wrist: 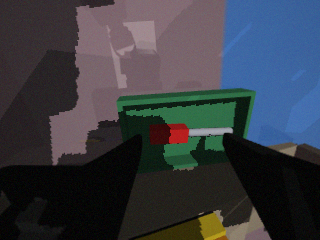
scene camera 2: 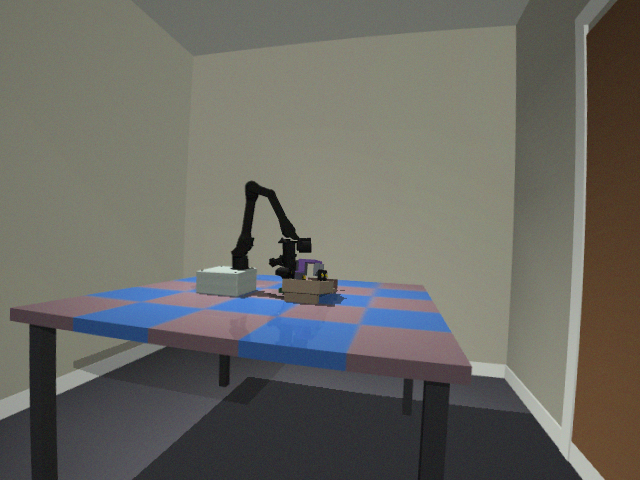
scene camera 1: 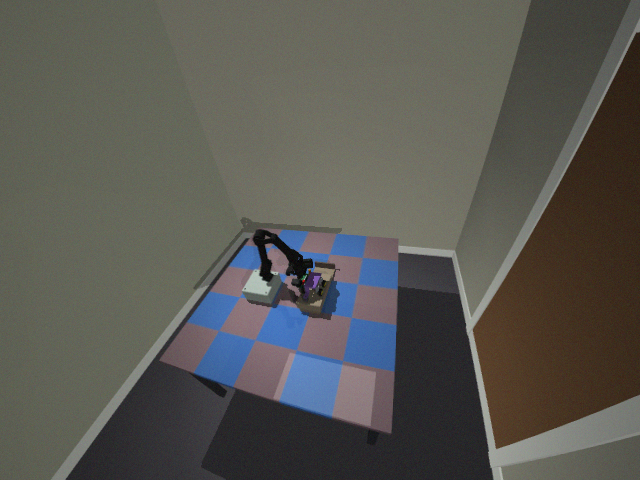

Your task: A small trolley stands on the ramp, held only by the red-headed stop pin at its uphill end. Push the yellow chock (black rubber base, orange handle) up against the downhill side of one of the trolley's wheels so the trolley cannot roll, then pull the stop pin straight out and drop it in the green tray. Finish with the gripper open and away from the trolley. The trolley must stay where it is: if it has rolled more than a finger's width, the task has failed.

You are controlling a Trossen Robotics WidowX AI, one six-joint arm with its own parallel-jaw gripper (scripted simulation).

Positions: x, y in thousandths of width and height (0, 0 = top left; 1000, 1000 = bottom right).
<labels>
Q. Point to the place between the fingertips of my gripper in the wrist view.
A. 567, 577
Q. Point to a red-headed stop pin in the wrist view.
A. At 498, 556
</labels>
